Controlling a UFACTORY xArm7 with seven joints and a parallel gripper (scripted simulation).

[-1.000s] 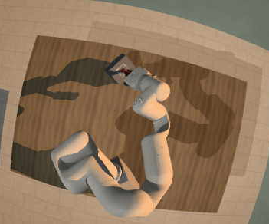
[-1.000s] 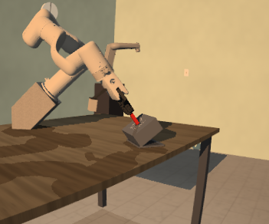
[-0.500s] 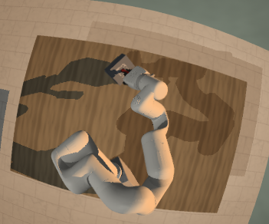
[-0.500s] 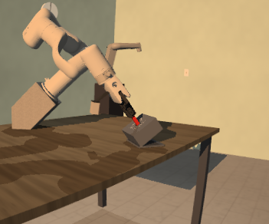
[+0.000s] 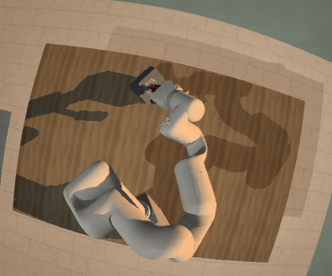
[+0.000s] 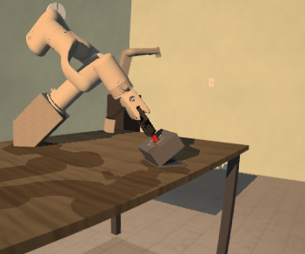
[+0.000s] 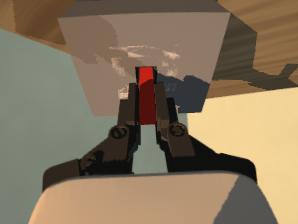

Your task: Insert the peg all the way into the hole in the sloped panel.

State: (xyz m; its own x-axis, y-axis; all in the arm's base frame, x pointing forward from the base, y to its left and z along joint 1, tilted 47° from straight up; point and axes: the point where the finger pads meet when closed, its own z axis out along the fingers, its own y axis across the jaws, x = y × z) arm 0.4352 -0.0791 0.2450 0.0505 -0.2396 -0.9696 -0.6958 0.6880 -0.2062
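My hand is 30 mm above the red peg, 20 mm to the right of it and 10 mm short of it.
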